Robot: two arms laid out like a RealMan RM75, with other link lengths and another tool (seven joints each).
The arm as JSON. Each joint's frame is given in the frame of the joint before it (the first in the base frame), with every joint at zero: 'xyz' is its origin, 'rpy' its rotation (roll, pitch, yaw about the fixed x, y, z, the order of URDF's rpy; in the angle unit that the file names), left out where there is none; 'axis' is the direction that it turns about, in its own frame. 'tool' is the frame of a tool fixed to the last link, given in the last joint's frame.
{
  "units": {
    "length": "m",
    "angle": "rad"
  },
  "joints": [
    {
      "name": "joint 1",
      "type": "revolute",
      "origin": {
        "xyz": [
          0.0,
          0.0,
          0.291
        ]
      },
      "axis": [
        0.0,
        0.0,
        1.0
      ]
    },
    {
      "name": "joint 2",
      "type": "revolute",
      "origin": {
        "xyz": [
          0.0,
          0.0,
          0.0
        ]
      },
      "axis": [
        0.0,
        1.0,
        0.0
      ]
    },
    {
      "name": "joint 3",
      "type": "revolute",
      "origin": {
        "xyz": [
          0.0,
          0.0,
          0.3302
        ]
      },
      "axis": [
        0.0,
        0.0,
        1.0
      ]
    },
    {
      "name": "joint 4",
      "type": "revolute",
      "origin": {
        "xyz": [
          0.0,
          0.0,
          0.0
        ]
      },
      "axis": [
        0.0,
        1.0,
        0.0
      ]
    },
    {
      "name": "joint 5",
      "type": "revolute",
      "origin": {
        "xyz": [
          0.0,
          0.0,
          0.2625
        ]
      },
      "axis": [
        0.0,
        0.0,
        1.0
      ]
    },
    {
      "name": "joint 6",
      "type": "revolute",
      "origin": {
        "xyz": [
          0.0,
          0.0,
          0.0
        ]
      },
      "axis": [
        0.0,
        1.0,
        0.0
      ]
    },
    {
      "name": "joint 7",
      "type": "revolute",
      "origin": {
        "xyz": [
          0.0,
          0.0,
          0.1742
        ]
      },
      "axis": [
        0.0,
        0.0,
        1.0
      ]
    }
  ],
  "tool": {
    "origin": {
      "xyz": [
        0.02,
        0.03,
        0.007
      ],
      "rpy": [
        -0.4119,
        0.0,
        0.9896
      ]
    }
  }
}
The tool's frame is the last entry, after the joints.
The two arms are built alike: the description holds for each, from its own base.
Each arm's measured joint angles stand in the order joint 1, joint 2, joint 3, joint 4, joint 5, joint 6, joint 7.
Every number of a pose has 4 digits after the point.
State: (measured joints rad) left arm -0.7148 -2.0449 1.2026 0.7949 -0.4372 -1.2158 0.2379; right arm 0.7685 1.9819 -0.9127 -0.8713 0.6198 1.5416 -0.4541
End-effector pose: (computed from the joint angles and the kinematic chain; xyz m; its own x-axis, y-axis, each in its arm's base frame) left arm -0.3184 0.5042 -0.0488 0.8237 0.3830 -0.4181 0.4176 -0.9086 -0.0095; right arm 0.2742 0.4694 0.0205 -0.6048 -0.7472 -0.2754 -0.7910 0.5233 0.3172
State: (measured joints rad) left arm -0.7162 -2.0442 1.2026 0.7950 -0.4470 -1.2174 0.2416; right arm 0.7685 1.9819 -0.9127 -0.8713 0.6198 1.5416 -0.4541
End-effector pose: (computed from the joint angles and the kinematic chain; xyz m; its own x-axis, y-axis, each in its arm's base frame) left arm -0.3163 0.5046 -0.0491 0.8283 0.3800 -0.4117 0.4151 -0.9098 -0.0046; right arm 0.2742 0.4694 0.0205 -0.6048 -0.7472 -0.2754 -0.7910 0.5233 0.3172
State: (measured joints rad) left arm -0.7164 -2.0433 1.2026 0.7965 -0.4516 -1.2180 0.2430; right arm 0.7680 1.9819 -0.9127 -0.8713 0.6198 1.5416 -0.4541
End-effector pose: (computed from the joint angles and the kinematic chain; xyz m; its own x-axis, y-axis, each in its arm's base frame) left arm -0.3153 0.5050 -0.0486 0.8305 0.3788 -0.4084 0.4134 -0.9105 -0.0038; right arm 0.2744 0.4693 0.0205 -0.6052 -0.7469 -0.2754 -0.7907 0.5237 0.3172
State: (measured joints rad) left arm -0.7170 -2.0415 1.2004 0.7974 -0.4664 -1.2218 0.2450; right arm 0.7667 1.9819 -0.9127 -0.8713 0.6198 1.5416 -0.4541
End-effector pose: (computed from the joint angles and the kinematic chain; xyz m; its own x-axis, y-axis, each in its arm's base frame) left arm -0.3130 0.5055 -0.0481 0.8358 0.3800 -0.3962 0.4145 -0.9100 0.0016; right arm 0.2750 0.4689 0.0205 -0.6061 -0.7462 -0.2754 -0.7900 0.5247 0.3172
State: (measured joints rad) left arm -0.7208 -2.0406 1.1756 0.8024 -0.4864 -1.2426 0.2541; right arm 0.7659 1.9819 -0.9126 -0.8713 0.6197 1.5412 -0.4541
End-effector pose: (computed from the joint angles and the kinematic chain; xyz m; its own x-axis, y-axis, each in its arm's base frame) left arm -0.3077 0.5063 -0.0450 0.8458 0.3859 -0.3684 0.4206 -0.9071 0.0156; right arm 0.2754 0.4688 0.0205 -0.6067 -0.7456 -0.2758 -0.7896 0.5252 0.3173
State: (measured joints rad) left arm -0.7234 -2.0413 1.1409 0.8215 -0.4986 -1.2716 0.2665; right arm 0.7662 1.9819 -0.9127 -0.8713 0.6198 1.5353 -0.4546
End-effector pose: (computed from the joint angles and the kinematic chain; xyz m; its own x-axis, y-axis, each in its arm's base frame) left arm -0.3007 0.5079 -0.0385 0.8571 0.3876 -0.3393 0.4204 -0.9070 0.0258; right arm 0.2755 0.4699 0.0206 -0.6049 -0.7453 -0.2806 -0.7910 0.5218 0.3193
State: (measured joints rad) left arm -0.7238 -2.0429 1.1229 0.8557 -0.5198 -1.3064 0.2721; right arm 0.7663 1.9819 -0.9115 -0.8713 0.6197 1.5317 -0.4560
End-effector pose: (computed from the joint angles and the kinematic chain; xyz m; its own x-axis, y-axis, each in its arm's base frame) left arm -0.2891 0.5090 -0.0327 0.8717 0.3790 -0.3108 0.4104 -0.9110 0.0400; right arm 0.2756 0.4706 0.0208 -0.6036 -0.7452 -0.2836 -0.7920 0.5192 0.3212
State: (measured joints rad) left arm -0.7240 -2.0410 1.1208 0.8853 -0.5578 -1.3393 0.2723; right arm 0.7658 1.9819 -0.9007 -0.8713 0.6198 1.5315 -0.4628
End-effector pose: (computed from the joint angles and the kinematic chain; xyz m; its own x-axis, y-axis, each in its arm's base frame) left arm -0.2760 0.5090 -0.0287 0.8871 0.3676 -0.2793 0.3986 -0.9150 0.0619; right arm 0.2762 0.4711 0.0222 -0.6039 -0.7446 -0.2845 -0.7910 0.5160 0.3287
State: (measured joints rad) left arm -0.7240 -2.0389 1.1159 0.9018 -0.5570 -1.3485 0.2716; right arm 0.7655 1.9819 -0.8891 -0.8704 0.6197 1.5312 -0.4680
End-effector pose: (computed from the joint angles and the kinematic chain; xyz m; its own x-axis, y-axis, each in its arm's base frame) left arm -0.2729 0.5106 -0.0240 0.8897 0.3630 -0.2767 0.3922 -0.9182 0.0564; right arm 0.2769 0.4716 0.0237 -0.6061 -0.7425 -0.2852 -0.7886 0.5143 0.3370
